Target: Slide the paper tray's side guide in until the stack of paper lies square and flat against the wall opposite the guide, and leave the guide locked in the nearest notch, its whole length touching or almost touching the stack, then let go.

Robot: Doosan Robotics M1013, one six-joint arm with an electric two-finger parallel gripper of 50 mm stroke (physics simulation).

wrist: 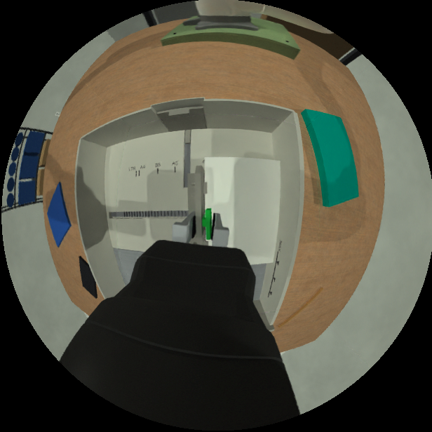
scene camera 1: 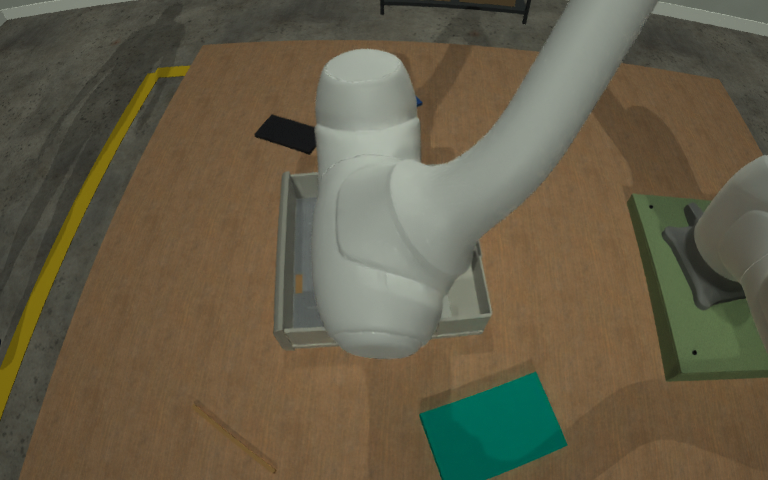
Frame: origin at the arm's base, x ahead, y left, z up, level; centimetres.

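Seen in the pictures: arm's base, origin of the base link: [scene camera 1: 713, 263].
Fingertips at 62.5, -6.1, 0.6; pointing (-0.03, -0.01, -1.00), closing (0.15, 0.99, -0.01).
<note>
Pixels of each thing's middle, then the offset from my fingertips to it, as dx, dy, dz. "spot": a spot on its surface instead.
- paper tray, surface spot: [scene camera 1: 281, 254] spot: +18.2, -2.9, +4.6
- teal block, body centre: [scene camera 1: 493, 431] -11.8, +27.4, -3.9
- black flat piece, body centre: [scene camera 1: 289, 133] +19.1, -40.0, -4.4
- thin wooden stick, body centre: [scene camera 1: 231, 438] +28.8, +24.4, -4.4
The paper tray [scene camera 1: 281, 254] [wrist: 301, 175] stands on the table. In the wrist view the white paper stack [wrist: 257, 200] lies flat and looks square, its right edge at the foot of the right wall. The grey side guide [wrist: 198, 185] runs along the stack's left edge, touching or almost touching where it shows. My gripper [wrist: 205, 220] is shut on the side guide at its green lever [wrist: 208, 224], one finger on each side. The notched strip [wrist: 150, 214] runs left from the guide. Whether the guide is locked in a notch cannot be seen. The arm hides gripper, guide and stack in the scene view.
A teal block [scene camera 1: 492, 427] [wrist: 330, 157] lies beside the tray. A black flat piece [scene camera 1: 287, 134] [wrist: 88, 277], a blue piece [wrist: 59, 215] and a thin wooden stick [scene camera 1: 235, 435] [wrist: 302, 307] lie around it. The green base plate [scene camera 1: 651, 283] [wrist: 230, 37] carries the robot's base.
</note>
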